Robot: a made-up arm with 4 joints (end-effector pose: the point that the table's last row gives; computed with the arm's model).
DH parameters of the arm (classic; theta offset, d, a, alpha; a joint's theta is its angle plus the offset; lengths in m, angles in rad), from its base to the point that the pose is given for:
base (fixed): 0 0 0 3.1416
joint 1: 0 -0.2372 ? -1.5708
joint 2: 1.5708 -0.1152 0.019 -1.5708
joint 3: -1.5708 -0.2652 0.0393 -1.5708
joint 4: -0.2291 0 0.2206 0
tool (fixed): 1.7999 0.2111 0 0
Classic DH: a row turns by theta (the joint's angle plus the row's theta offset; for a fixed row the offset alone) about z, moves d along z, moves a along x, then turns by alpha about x.
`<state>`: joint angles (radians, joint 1 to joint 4).
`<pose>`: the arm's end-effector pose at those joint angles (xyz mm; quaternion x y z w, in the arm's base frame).
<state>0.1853 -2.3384 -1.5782 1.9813</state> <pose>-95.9 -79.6 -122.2 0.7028 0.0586 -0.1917 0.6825</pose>
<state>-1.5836 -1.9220 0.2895 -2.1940</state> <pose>-301.7 371.0 60.8 -0.7447 -0.3321 -0.0575 0.5761</pose>
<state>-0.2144 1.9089 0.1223 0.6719</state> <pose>-96.9 -119.2 491.1 -0.2191 -0.7852 0.2024 0.5426</pose>
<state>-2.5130 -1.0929 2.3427 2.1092</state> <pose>-411.6 -6.2 -253.0 0.8117 -0.0402 0.0776 0.5776</pose>
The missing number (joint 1, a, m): 0.2423
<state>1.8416 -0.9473 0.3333 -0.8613</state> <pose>-84.2 -493.3 335.3 0.0815 0.4664 -0.8401 0.2648</pose>
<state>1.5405 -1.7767 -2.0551 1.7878</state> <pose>-51.2 -30.6 -214.5 0.3491 -0.5749 -0.6190 0.4055</pose>
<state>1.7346 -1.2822 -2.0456 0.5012</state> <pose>34.5 -52.0 -159.7 0.5795 -0.4788 -0.6579 0.0454</pose>
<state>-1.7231 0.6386 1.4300 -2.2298</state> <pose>-398.3 335.8 246.5 0.4634 -0.4784 -0.3789 0.6425</pose>
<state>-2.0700 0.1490 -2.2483 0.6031</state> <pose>-392.7 502.8 -12.0 0.6897 0.5782 0.4346 0.0347</pose>
